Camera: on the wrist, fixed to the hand. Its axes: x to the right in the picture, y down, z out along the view.
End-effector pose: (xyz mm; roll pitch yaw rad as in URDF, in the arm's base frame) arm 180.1 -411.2 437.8 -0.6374 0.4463 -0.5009
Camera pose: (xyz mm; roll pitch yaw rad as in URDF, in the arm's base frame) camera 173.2 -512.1 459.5 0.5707 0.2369 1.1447
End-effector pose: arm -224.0 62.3 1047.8 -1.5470 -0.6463 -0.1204
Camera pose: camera -261.5 40.2 1141.6 -0.9767 0.7872 0.4880
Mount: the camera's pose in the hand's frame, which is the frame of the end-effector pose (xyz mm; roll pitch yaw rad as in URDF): 28.9 -96.3 -24.2 0.1347 -0.3915 1.5321
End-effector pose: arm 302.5 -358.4 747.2 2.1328 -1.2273 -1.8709
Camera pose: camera 349.1 -450.6 751.3 -1.7369 -0.2304 2.2629
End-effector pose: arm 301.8 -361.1 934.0 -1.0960 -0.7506 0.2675
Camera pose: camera 290.4 -432.2 1008.3 -0.7775 0.4654 1.2878
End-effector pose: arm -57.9 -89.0 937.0 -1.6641 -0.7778 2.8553
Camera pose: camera -7.3 -88.1 1027.2 -1.1698 0.7148 -3.0282
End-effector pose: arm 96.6 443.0 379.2 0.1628 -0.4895 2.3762
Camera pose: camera 127.9 539.2 357.9 -0.4235 -0.5021 -2.0874
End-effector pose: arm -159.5 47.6 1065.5 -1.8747 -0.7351 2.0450
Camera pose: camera -144.0 4.9 1158.4 -1.3577 0.7958 2.1707
